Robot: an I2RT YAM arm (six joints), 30 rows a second.
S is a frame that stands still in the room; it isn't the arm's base.
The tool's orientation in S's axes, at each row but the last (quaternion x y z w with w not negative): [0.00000 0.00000 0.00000 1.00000]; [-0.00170 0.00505 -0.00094 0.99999]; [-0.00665 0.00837 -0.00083 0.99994]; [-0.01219 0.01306 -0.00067 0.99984]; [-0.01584 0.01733 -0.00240 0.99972]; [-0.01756 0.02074 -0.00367 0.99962]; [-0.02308 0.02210 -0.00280 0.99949]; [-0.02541 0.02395 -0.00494 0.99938]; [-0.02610 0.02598 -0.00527 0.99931]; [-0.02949 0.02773 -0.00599 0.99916]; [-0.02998 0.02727 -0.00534 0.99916]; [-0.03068 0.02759 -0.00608 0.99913]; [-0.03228 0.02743 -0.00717 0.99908]
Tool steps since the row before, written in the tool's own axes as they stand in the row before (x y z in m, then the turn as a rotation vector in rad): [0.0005 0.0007 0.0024 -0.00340 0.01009 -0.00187]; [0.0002 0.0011 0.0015 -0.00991 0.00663 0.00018]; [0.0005 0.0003 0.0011 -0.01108 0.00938 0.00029]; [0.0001 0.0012 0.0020 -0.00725 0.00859 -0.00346]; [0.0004 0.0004 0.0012 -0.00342 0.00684 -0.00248]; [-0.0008 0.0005 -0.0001 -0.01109 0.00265 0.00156]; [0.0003 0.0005 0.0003 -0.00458 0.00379 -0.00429]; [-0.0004 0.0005 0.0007 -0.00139 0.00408 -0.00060]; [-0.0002 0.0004 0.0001 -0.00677 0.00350 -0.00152]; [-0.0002 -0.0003 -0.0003 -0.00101 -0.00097 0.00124]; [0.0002 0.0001 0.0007 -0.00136 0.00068 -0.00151]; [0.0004 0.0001 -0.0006 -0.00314 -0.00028 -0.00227]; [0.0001 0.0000 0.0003 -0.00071 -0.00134 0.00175]
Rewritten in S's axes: [0.0005 0.0007 0.0024 -0.00340 0.01009 -0.00187]; [0.0002 0.0011 0.0015 -0.00990 0.00665 0.00026]; [0.0005 0.0003 0.0011 -0.01106 0.00940 0.00035]; [0.0002 0.0012 0.0020 -0.00733 0.00852 -0.00348]; [0.0004 0.0004 0.0012 -0.00347 0.00678 -0.00258]; [-0.0008 0.0005 -0.0001 -0.01100 0.00279 0.00192]; [0.0003 0.0005 0.0003 -0.00475 0.00362 -0.00425]; [-0.0004 0.0005 0.0007 -0.00138 0.00406 -0.00074]; [-0.0002 0.0004 0.0001 -0.00681 0.00350 -0.00135]; [-0.0002 -0.0003 -0.0003 -0.00095 -0.00088 0.00135]; [0.0002 0.0001 0.0007 -0.00143 0.00061 -0.00147]; [0.0004 0.0001 -0.0006 -0.00326 -0.00037 -0.00207]; [0.0001 0.0000 0.0003 -0.00063 -0.00121 0.00187]
